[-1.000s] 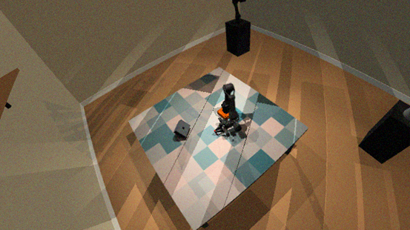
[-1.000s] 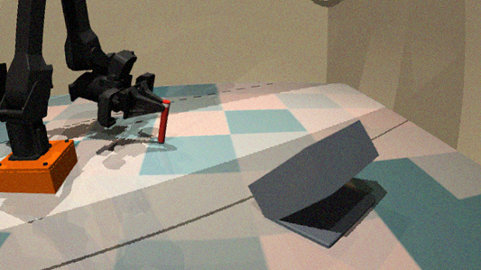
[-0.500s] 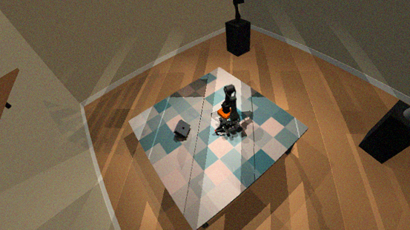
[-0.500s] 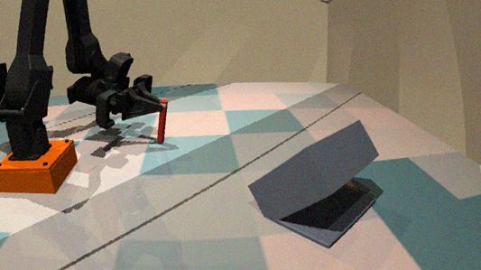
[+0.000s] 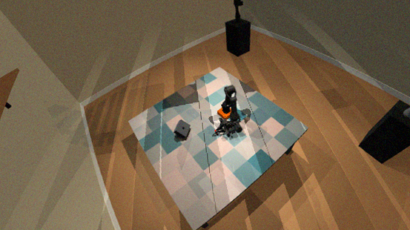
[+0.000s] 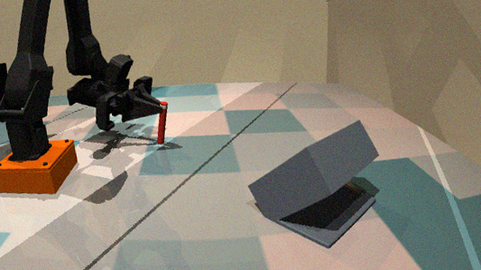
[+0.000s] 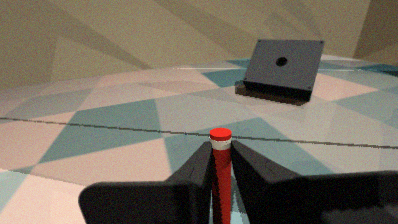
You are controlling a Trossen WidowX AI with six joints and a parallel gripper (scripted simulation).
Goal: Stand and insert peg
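The red peg lies 1 cm below my gripper tip. Round my gripper tip: flat dark plate: 23 cm ahead, 24 cm to the right, 7 cm below; then grey sloped panel: 22 cm ahead, 23 cm to the right, 2 cm below.
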